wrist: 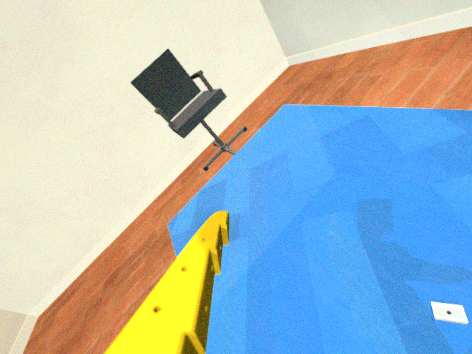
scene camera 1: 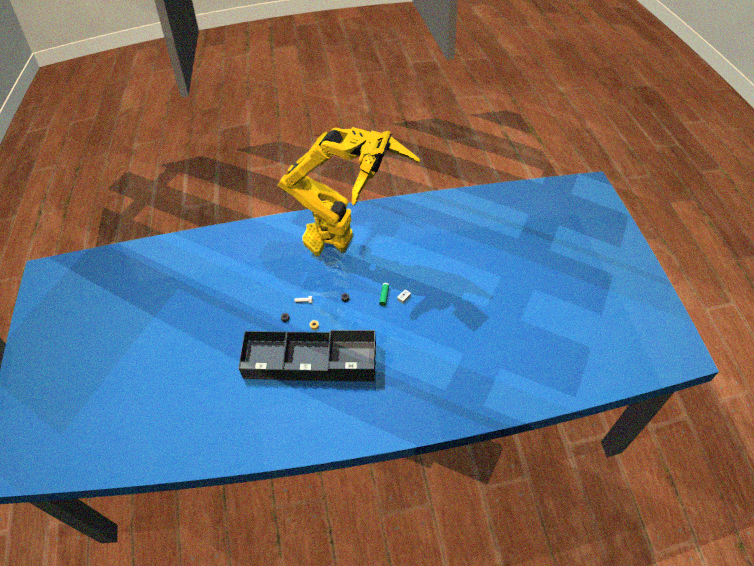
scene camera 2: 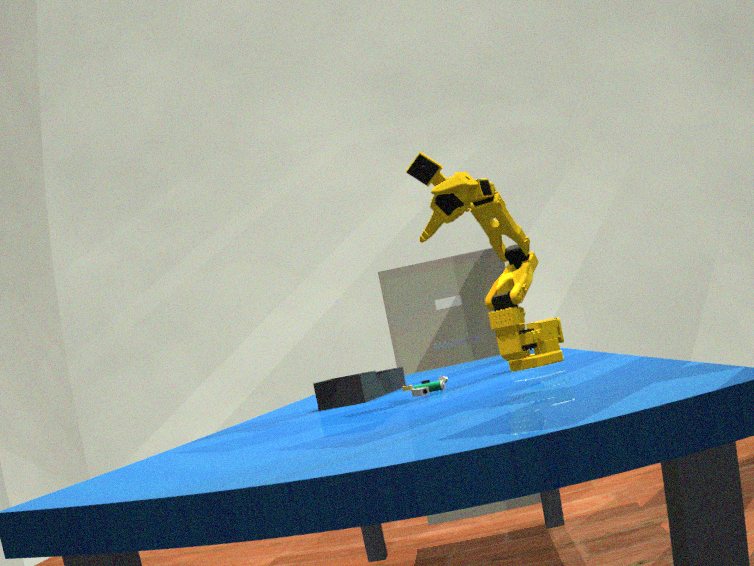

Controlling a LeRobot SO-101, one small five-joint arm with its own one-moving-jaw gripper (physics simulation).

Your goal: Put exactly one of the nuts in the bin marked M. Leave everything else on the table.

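Places are measured from the arm's base along level axes (x right, y ahead, z up), in centimetres.
Pixels of known places: hand at its tool point: [wrist: 228,223] [scene camera 1: 417,161] [scene camera 2: 433,193]; arm's base at its link origin: [scene camera 1: 329,245] [scene camera 2: 525,367].
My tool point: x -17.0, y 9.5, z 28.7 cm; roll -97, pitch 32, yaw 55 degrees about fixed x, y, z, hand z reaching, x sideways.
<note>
Ahead of a thing's pixels: the offset from my tool point to its top centre. Level surfaces: height alone.
Two small dark nut-like pieces {dx +15.6, dy +5.6, dz -27.9 cm} [scene camera 1: 344,297] {dx +28.2, dy +8.2, dz -27.9 cm} [scene camera 1: 285,317] and a tan ring-shaped piece {dx +22.6, dy +11.2, dz -27.9 cm} [scene camera 1: 313,324] lie on the blue table, between the arm's base and the black three-bin tray {dx +24.6, dy +19.0, dz -24.1 cm} [scene camera 1: 310,375] [scene camera 2: 338,393]. The bins carry small white labels; the letters are tiny, and the right-hand label {dx +17.0, dy +23.9, dz -24.5 cm} [scene camera 1: 350,365] looks most like M. No piece shows inside the bins in scene view 1. My gripper [scene camera 1: 386,180] is fully open and empty, raised high above the table's back edge, well away from the pieces. In the wrist view a single notched jaw shows.
A white screw {dx +24.0, dy +4.6, dz -27.4 cm} [scene camera 1: 303,299], a green cylinder {dx +7.7, dy +6.6, dz -27.3 cm} [scene camera 1: 383,294] [scene camera 2: 429,386] and a white block with a dark hole {dx +3.9, dy +7.9, dz -27.6 cm} [scene camera 1: 403,296] [scene camera 2: 420,391] [wrist: 449,312] lie on the table {dz -28.7 cm} [scene camera 1: 182,426]. An office chair [wrist: 200,107] stands beyond the table.
</note>
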